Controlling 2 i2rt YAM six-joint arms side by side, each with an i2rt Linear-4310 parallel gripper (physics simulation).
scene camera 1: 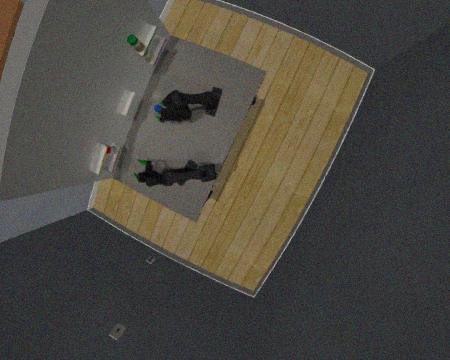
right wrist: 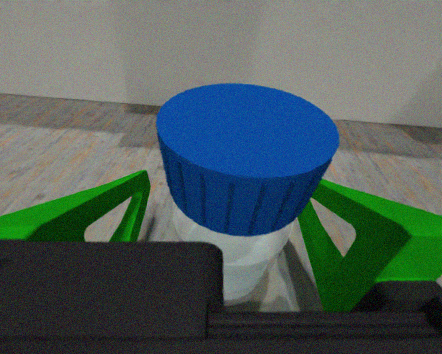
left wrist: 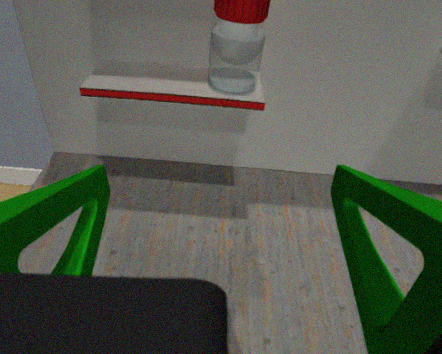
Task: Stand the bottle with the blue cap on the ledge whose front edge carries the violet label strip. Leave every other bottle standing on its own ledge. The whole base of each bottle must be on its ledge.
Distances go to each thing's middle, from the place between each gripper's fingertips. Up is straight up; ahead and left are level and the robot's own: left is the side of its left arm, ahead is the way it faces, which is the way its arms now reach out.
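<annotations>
From my left hand I look at the red-strip ledge [left wrist: 150,77], which is 250 mm ahead of that hand, 40 mm to the left of it and 80 mm below it. The blue-capped bottle [right wrist: 241,161] is 400 mm to the right of my left hand, 60 mm ahead of it and 180 mm below it.
As for my right hand, the blue-capped bottle is 40 mm behind it, 10 mm to the right of it and 10 mm above it. The red-strip ledge, again counted from my right hand, is 430 mm to the left, 160 mm ahead and 110 mm above. Going by its middle, the blue-capped bottle is nearer to my right hand than to my left hand.
</annotations>
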